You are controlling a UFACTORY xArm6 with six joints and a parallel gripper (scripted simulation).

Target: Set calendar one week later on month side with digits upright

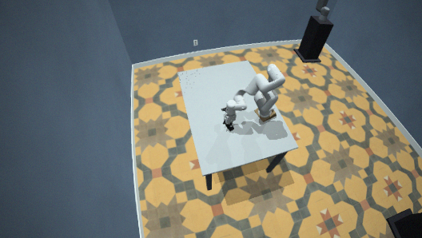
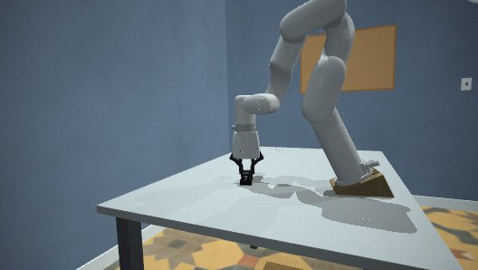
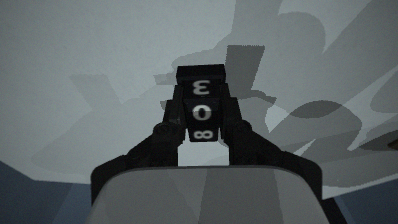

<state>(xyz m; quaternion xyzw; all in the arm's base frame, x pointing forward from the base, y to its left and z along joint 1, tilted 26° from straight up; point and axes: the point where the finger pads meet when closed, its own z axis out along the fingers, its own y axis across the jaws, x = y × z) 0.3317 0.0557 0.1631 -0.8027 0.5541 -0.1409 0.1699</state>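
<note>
Now: the black calendar tray 10 mm behind my hand, 10 mm to the left of it and 30 mm below it.
</note>
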